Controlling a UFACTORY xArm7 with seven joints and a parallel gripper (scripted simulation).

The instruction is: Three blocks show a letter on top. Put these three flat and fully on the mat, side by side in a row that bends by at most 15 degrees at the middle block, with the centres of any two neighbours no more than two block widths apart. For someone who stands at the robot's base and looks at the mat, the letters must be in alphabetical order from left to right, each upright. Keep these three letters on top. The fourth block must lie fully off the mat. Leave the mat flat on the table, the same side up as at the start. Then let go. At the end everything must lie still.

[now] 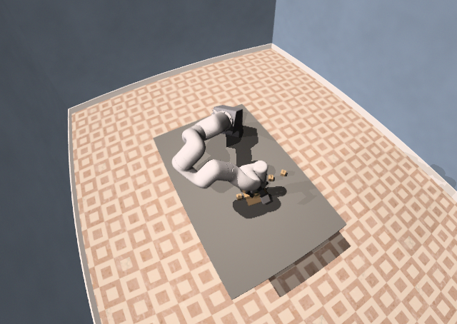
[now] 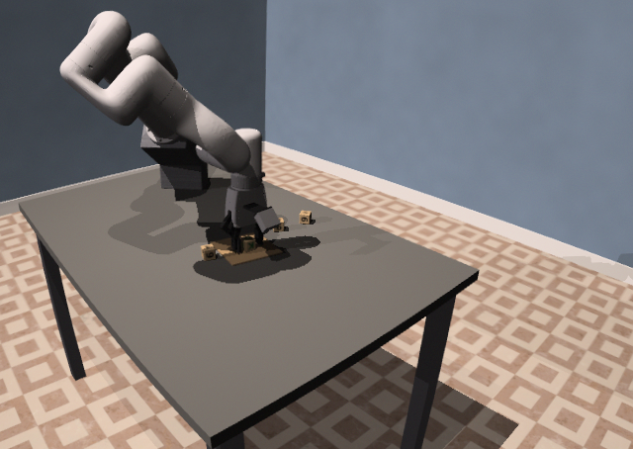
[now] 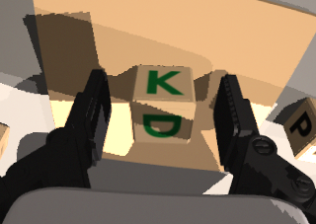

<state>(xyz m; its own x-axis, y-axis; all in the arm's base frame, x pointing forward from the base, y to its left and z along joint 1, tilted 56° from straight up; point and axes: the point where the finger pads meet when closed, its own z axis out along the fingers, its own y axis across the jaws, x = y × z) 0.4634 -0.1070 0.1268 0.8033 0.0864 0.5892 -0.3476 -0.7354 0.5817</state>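
The tan mat is 20 mm below my hand, 10 mm to the left of it and 10 mm behind it.
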